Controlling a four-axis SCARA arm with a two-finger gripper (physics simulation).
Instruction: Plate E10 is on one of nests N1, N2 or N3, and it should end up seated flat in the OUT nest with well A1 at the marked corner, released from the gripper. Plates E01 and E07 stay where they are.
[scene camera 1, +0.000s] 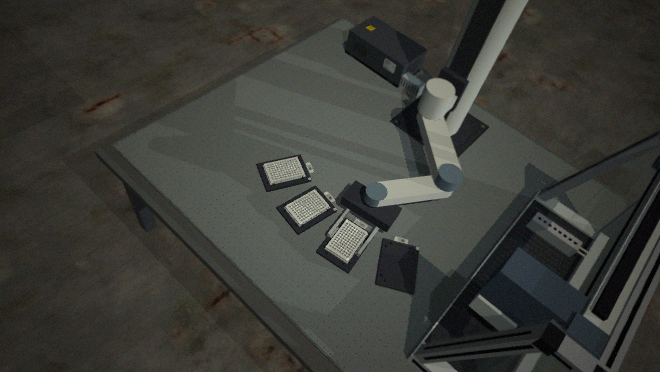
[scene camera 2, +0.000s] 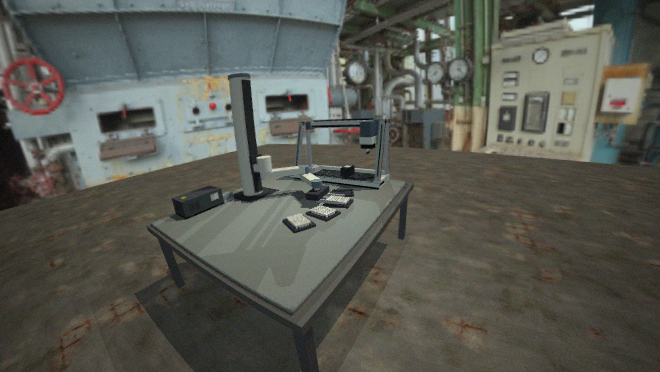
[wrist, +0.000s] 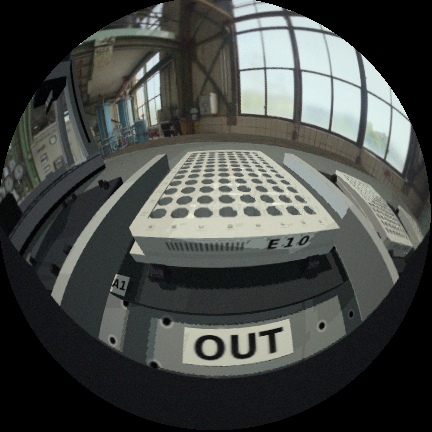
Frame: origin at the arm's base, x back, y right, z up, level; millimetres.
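Seen in the pictures: gripper, fingertip midpoint: (scene camera 1: 343, 245) (scene camera 2: 341, 199) (wrist: 226, 159); arm's base, link origin: (scene camera 2: 253, 194).
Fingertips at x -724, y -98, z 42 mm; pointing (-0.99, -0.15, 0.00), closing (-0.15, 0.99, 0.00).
Pixels of each thing's top centre, then the offset from my fingertips to it. "*": a spot on its surface instead.
- Plate E10, top centre: (wrist: 229, 163) (scene camera 1: 347, 239) (scene camera 2: 338, 198) dx +23, dy +4, dz +5 mm
- OUT nest, top centre: (wrist: 228, 178) (scene camera 1: 346, 241) (scene camera 2: 338, 200) dx +21, dy +3, dz -8 mm
- nest's A1 label, surface spot: (wrist: 119, 285) * dx +105, dy -38, dz -17 mm
- dark nest, top centre: (wrist: 62, 215) (scene camera 1: 399, 263) (scene camera 2: 341, 190) dx +85, dy -163, dz -8 mm
- dark box, surface spot: (scene camera 1: 385, 47) * dx +793, dy +473, dz +85 mm
Plate E10 (scene camera 1: 348, 240) (scene camera 2: 338, 200) (wrist: 227, 225), white with a grid of wells, is over the OUT nest (scene camera 1: 345, 267) (wrist: 240, 297). My gripper (scene camera 1: 345, 244) (wrist: 226, 159) is shut on it, one finger along each long side. In the wrist view a dark gap with small posts shows under the plate's near edge; the plate looks level and slightly above the nest floor. The nest's A1 label (wrist: 119, 285) is at its near left corner. The plate's own corner letters are too small to read. Two other white plates (scene camera 1: 307, 207) (scene camera 1: 284, 170) sit in nests; their labels are unreadable.
A dark nest (scene camera 1: 397, 265) (wrist: 75, 220) without a plate lies beside the OUT nest, on the side of the gantry frame (scene camera 1: 475, 265) (scene camera 2: 341, 123). A dark box (scene camera 1: 385, 47) (scene camera 2: 197, 201) stands near the arm's column (scene camera 2: 244, 135).
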